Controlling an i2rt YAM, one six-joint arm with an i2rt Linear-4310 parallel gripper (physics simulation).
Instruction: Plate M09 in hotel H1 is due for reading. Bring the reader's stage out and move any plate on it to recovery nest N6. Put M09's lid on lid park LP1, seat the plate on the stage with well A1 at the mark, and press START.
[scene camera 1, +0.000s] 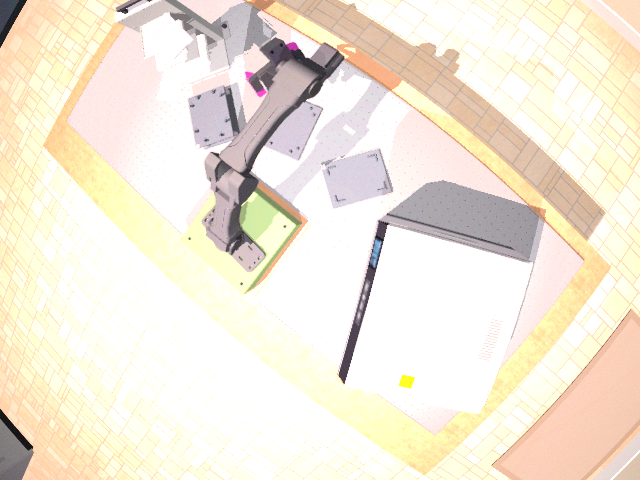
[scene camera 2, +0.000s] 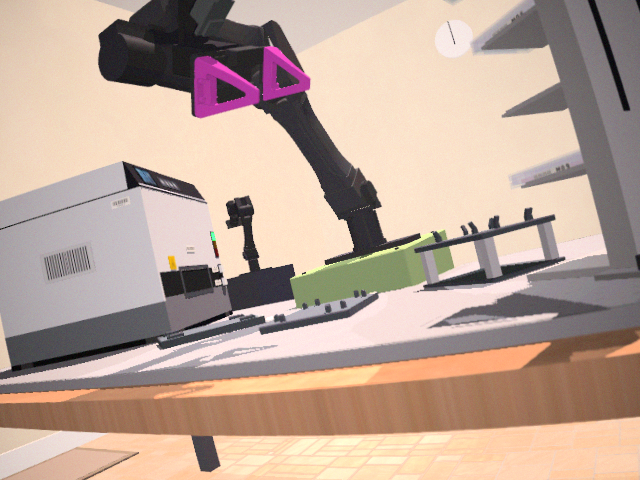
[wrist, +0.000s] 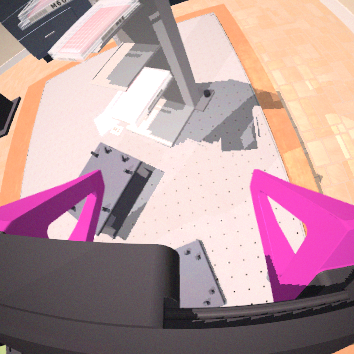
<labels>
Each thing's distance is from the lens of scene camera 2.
my gripper (scene camera 2: 286, 89): 58 cm
grey hotel post (scene camera 2: 585, 75): 46 cm
</labels>
